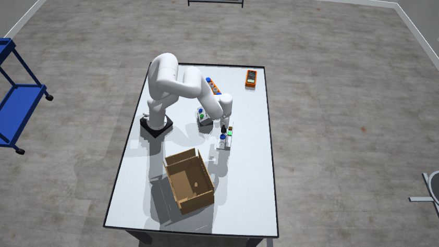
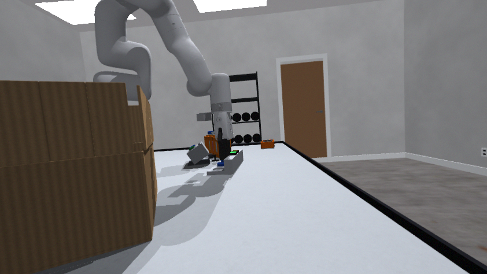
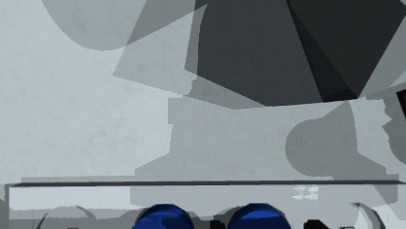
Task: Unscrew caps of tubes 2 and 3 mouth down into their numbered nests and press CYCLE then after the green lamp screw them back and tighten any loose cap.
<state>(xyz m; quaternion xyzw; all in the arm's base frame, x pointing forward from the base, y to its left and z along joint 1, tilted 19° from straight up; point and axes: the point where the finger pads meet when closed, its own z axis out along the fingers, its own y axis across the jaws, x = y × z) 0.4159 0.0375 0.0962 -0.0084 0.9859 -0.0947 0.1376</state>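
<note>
Right now the blue cap is 30 mm below my hand. Also, from my hand: green key 150 mm behind, 50 mm to the left, 20 mm above; blue key 160 mm behind, 100 mm to the left, 20 mm above; grey key housing 140 mm behind, 80 mm to the left, 10 mm above.
</note>
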